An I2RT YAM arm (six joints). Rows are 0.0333 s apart.
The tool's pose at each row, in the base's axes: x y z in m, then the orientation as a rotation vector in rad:
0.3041, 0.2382, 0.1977, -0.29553, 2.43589, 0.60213
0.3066, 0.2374, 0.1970, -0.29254, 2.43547, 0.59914
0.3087, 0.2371, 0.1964, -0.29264, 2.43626, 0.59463
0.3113, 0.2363, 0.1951, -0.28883, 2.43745, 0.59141
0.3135, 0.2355, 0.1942, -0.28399, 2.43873, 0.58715
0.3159, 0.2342, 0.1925, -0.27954, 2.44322, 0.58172
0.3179, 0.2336, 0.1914, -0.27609, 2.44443, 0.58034
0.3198, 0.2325, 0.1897, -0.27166, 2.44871, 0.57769
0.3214, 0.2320, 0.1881, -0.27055, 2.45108, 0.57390
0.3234, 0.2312, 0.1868, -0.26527, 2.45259, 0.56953
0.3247, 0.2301, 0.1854, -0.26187, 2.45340, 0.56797
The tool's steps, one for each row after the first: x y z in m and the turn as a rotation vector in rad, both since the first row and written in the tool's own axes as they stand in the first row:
-0.0015, -0.0018, 0.0014, 0.00282, -0.00145, 0.00109
-0.0028, -0.0030, 0.0027, 0.00608, -0.00109, 0.00000
-0.0040, -0.0050, 0.0046, 0.00940, -0.00123, 0.00200
-0.0051, -0.0068, 0.0059, 0.01370, -0.00164, 0.00443
-0.0059, -0.0093, 0.0077, 0.01901, 0.00100, 0.00713
-0.0068, -0.0109, 0.0092, 0.02092, 0.00116, 0.00939
-0.0072, -0.0131, 0.0109, 0.02421, 0.00387, 0.01277
-0.0075, -0.0147, 0.0126, 0.02736, 0.00552, 0.01311
-0.0082, -0.0165, 0.0141, 0.03186, 0.00526, 0.01588
-0.0083, -0.0184, 0.0153, 0.03385, 0.00506, 0.01796

